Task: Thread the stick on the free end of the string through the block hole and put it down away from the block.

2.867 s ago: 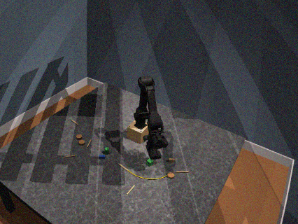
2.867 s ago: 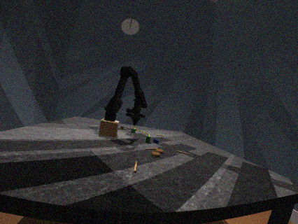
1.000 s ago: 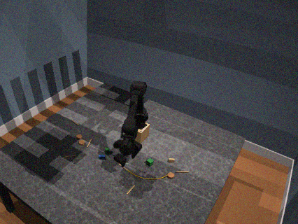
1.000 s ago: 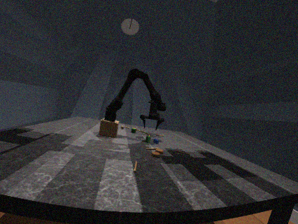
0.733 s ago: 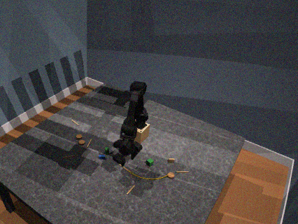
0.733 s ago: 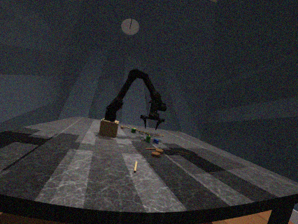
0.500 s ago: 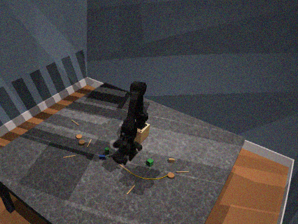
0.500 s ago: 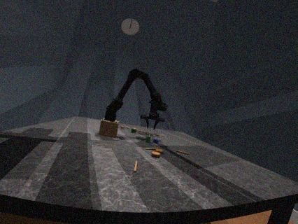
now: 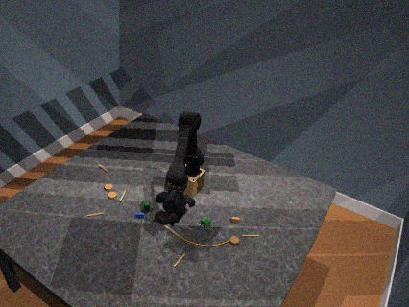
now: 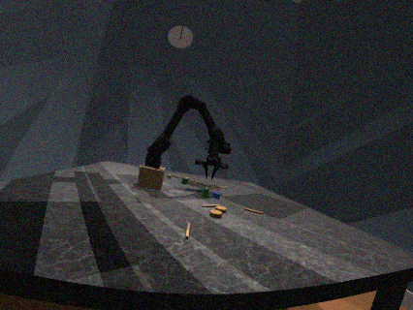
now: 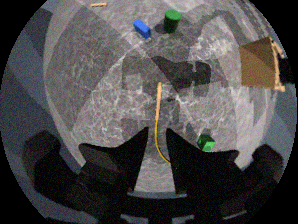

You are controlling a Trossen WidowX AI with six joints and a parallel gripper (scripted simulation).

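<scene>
Now: gripper tip 50 mm above the thin wooden stick and 10 mm to the left of it. The rest, counted from my gripper tip: blue piece: 170 mm to the right, 50 mm below, 30 mm ahead; green block: 140 mm behind, 70 mm to the left, 40 mm below; green cylinder: 190 mm to the right, 40 mm below, 20 mm behind.
</scene>
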